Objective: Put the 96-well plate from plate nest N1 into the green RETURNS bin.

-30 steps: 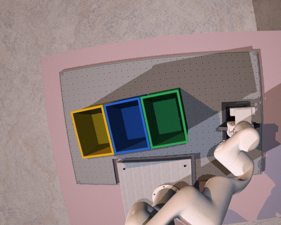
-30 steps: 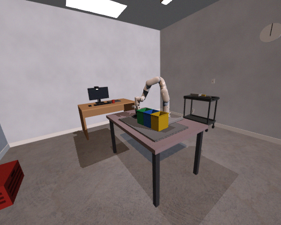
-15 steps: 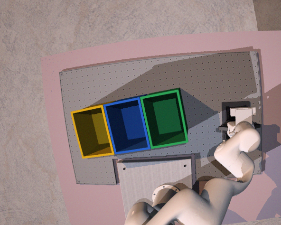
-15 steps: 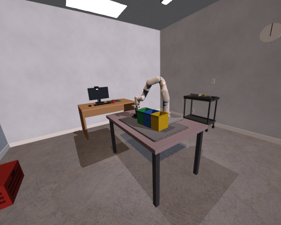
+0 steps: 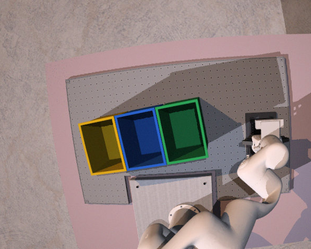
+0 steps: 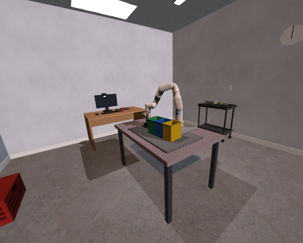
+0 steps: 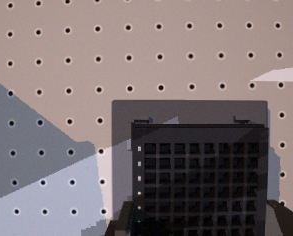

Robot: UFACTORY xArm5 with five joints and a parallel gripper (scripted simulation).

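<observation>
Now: hand 4 cm above the plate nest. The rest, counted from my hand: blue bin (39 cm to the left, 12 cm ahead, 4 cm above); then black 96-well plate (1 cm below); then green bin (26 cm to the left, 11 cm ahead, 4 cm above).
</observation>
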